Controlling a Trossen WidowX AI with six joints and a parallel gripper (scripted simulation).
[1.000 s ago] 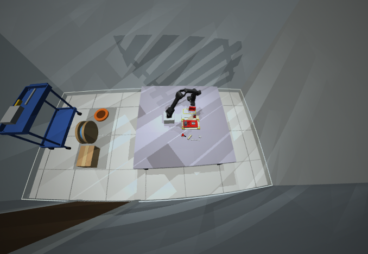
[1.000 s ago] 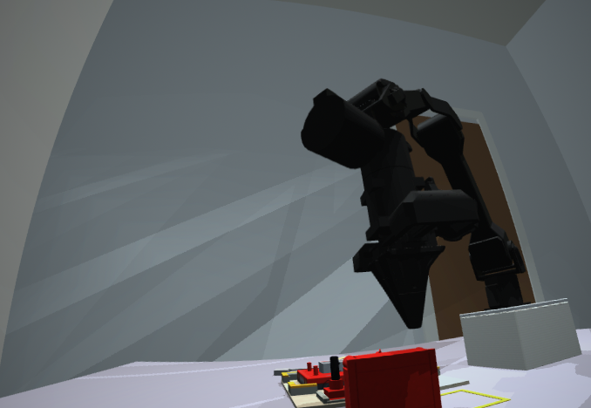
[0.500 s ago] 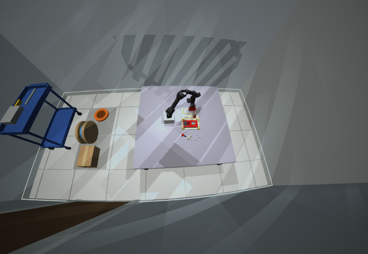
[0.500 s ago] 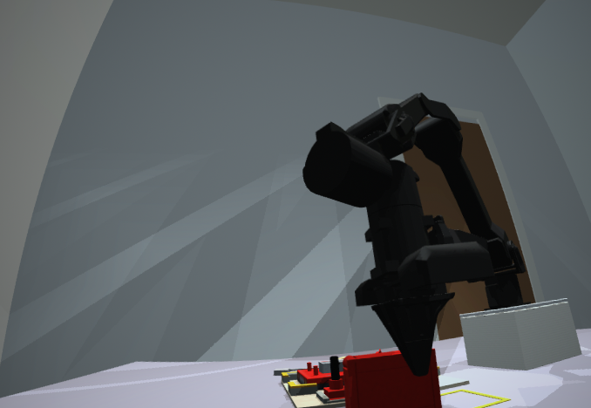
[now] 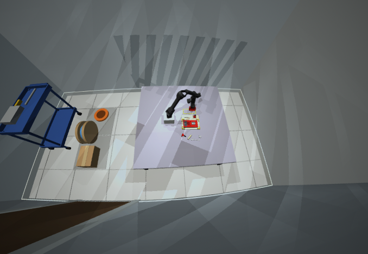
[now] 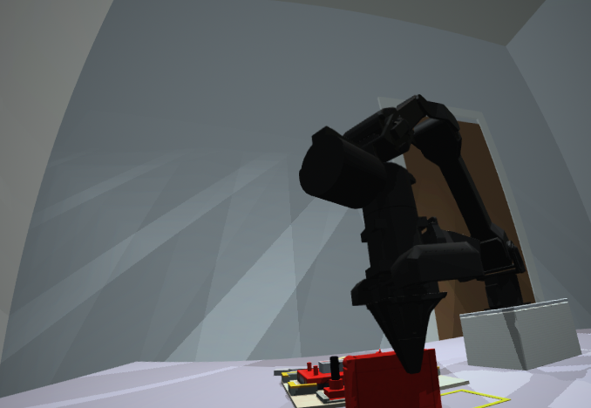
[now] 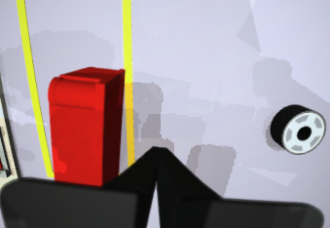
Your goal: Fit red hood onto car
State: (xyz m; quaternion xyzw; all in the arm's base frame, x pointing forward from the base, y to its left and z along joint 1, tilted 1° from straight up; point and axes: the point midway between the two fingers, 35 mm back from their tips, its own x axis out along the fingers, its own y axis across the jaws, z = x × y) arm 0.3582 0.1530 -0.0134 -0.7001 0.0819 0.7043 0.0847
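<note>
Now: the red hood 4 cm to the right of my gripper tip and 2 cm below it. From my gripper tip the other things lie so: white wheel (2 cm ahead, 12 cm to the left, 4 cm below).
</note>
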